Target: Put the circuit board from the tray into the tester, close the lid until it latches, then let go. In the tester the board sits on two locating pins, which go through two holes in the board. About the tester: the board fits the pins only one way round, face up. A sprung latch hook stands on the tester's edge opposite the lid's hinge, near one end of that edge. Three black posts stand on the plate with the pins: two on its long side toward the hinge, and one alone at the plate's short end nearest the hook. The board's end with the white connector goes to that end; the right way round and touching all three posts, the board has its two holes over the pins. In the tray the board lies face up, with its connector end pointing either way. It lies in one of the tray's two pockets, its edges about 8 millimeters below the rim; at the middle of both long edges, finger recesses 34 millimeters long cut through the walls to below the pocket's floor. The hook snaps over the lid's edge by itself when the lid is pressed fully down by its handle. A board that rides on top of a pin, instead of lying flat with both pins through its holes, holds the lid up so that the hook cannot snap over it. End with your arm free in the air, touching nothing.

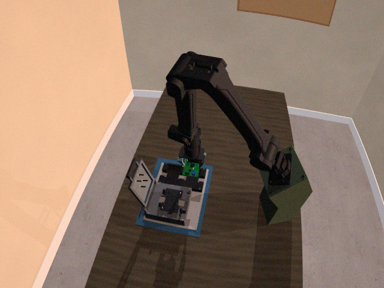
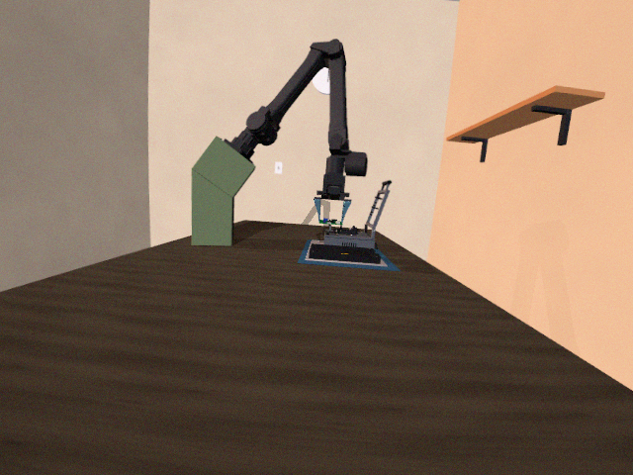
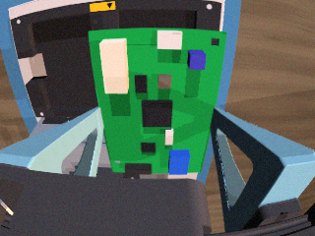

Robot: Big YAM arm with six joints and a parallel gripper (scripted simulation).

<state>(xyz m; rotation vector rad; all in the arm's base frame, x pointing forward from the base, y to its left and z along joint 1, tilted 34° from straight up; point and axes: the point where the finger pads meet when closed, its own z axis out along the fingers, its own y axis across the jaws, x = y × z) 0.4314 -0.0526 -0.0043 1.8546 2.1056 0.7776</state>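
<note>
My hand is right at the green circuit board. Also, from my hand: black latch hook: 50 mm behind, 220 mm to the left, 30 mm below; then tester lid: 150 mm ahead, 200 mm to the left, 60 mm above.
</note>
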